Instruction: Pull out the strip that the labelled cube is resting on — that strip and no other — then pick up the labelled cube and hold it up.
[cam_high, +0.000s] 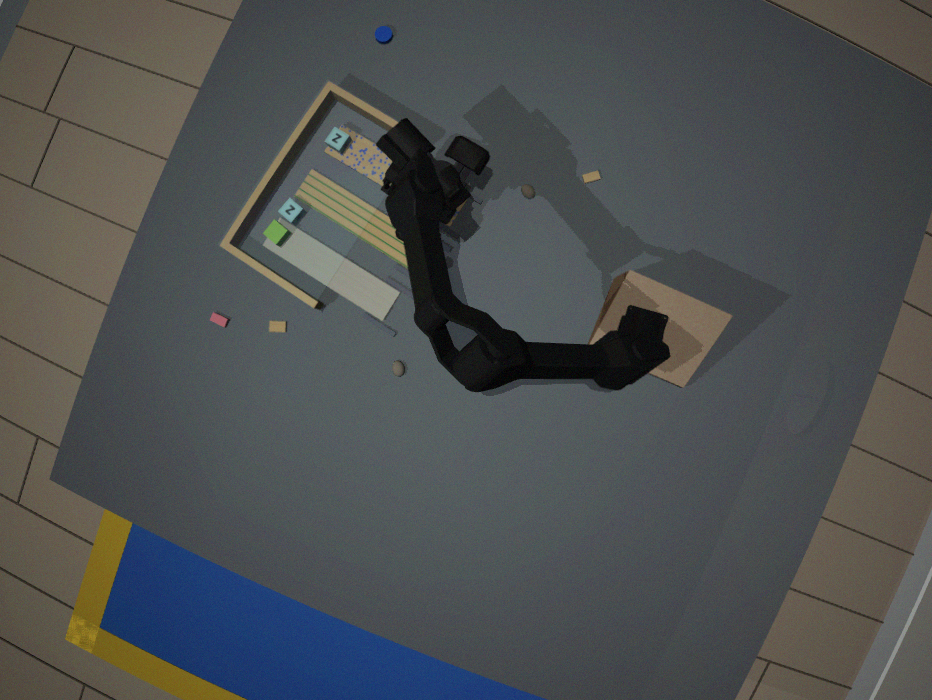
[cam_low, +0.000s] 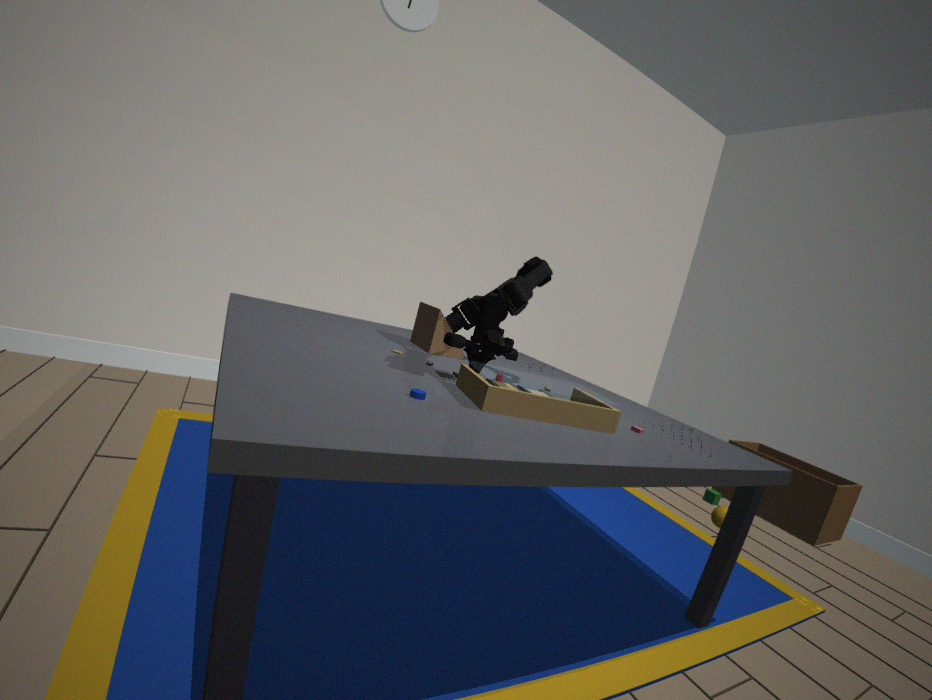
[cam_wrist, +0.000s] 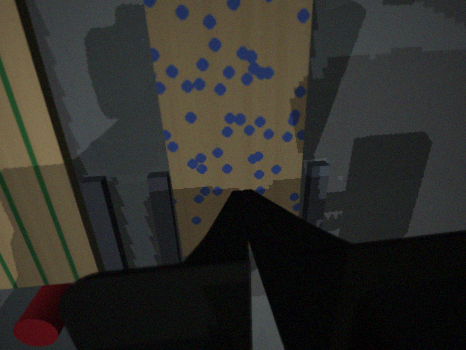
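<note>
My gripper tip is 90 mm short of the dotted strip and 30 mm to the left of it. The rest, counted from my gripper tip: blue disc: 180 mm ahead, 260 mm to the right; red cylinder: 20 mm behind, 100 mm to the left, 10 mm above.
</note>
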